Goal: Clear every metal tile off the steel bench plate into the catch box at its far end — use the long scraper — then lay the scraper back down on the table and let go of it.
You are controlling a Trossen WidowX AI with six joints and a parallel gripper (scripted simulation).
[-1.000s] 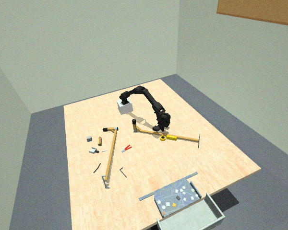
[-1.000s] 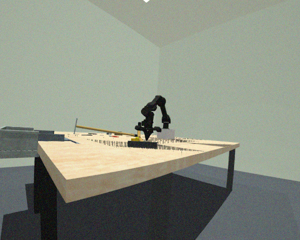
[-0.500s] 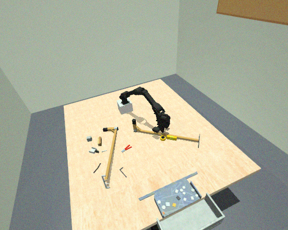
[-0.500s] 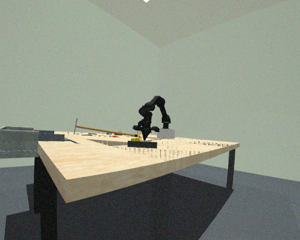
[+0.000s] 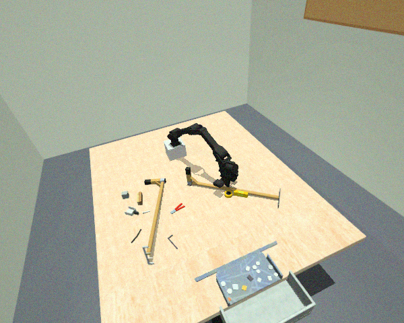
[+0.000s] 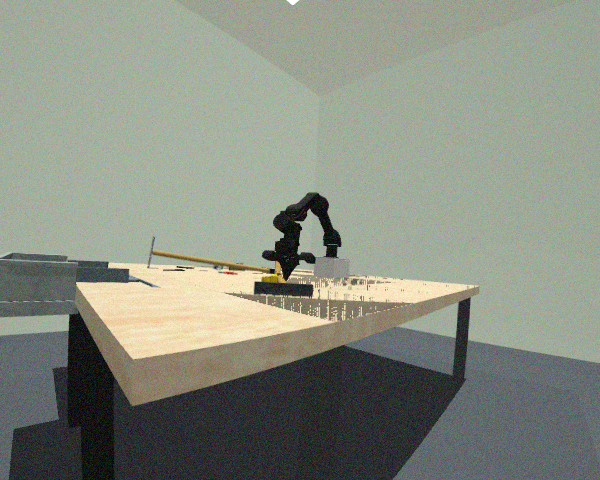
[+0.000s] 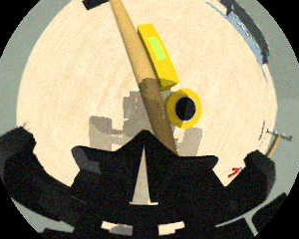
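Right now the yellow tape roll is 50 mm ahead of my gripper tip and 30 mm to the right of it. Round my gripper tip: yellow spirit level: 100 mm ahead, 20 mm to the left, 20 mm above; then long scraper: 50 mm above, 30 mm ahead; then long wooden-handled tool: 510 mm to the right, 100 mm behind, 30 mm above.
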